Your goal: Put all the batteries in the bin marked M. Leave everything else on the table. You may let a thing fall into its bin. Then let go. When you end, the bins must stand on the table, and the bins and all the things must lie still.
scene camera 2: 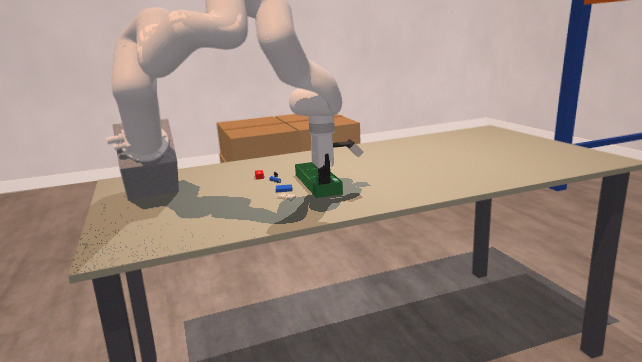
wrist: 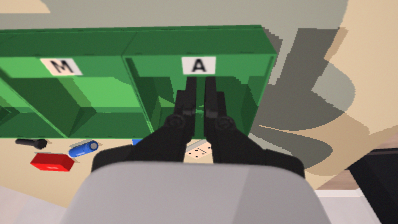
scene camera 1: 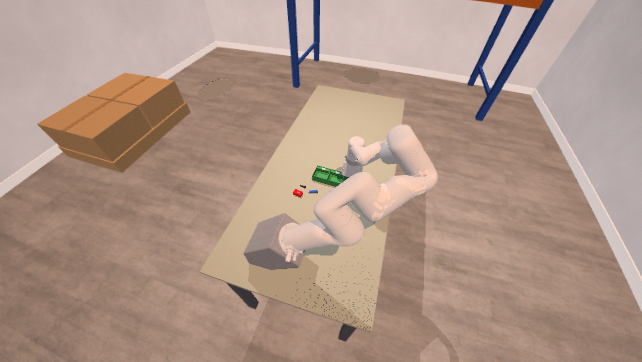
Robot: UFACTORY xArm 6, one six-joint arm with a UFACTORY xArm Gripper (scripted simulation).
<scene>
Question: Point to a green bin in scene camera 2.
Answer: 308, 173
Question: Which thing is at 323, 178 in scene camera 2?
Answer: The gripper.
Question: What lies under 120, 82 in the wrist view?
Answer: A green bin.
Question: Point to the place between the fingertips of the gripper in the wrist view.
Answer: At 200, 88
</scene>
